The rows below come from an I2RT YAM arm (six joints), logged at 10 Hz.
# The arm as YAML. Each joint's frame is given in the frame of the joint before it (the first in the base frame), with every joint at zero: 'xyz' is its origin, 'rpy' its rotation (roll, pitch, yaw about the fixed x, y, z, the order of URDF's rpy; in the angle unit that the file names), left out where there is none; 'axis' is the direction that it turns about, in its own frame. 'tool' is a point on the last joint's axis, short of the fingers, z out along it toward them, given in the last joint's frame.
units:
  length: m
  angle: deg
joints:
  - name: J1
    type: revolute
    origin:
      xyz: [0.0, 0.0, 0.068]
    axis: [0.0, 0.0, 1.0]
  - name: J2
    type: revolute
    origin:
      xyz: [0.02, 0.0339, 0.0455]
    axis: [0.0, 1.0, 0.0]
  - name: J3
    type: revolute
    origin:
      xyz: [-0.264, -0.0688, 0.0]
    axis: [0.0, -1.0, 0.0]
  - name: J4
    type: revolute
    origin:
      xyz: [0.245, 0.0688, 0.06]
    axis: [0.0, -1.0, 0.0]
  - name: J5
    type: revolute
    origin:
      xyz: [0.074, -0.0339, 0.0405]
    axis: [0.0, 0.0, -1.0]
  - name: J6
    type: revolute
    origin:
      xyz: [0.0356, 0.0, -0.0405]
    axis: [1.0, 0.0, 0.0]
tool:
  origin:
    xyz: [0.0, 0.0, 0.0]
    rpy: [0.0, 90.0, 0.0]
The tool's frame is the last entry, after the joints.
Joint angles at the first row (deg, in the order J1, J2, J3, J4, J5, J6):
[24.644, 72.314, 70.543, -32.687, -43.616, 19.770]
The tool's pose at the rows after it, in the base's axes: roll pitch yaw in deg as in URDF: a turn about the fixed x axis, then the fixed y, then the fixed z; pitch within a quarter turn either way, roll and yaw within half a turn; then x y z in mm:
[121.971 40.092 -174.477 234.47 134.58 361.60]
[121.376 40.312 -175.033 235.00 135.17 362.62]
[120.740 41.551 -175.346 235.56 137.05 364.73]
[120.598 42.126 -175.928 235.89 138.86 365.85]
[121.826 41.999 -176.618 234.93 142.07 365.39]
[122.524 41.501 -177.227 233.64 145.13 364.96]
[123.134 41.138 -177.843 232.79 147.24 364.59]
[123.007 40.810 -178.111 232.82 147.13 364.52]
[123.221 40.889 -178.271 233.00 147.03 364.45]
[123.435 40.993 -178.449 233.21 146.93 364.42]
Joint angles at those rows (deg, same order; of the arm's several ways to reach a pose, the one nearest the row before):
[24.643, 72.314, 70.544, -32.251, -43.616, 20.250]
[24.710, 72.314, 70.522, -31.463, -43.614, 20.841]
[25.038, 72.315, 70.523, -29.998, -43.439, 21.038]
[25.430, 72.335, 70.520, -29.058, -42.633, 21.540]
[26.370, 72.335, 70.521, -29.015, -40.119, 22.305]
[27.246, 72.335, 70.521, -29.059, -38.304, 23.289]
[27.878, 72.335, 70.521, -29.102, -36.753, 24.075]
[27.857, 72.335, 70.521, -29.146, -36.730, 24.426]
[27.858, 72.335, 70.520, -29.145, -36.380, 24.426]
[27.858, 72.336, 70.522, -29.125, -36.009, 24.426]

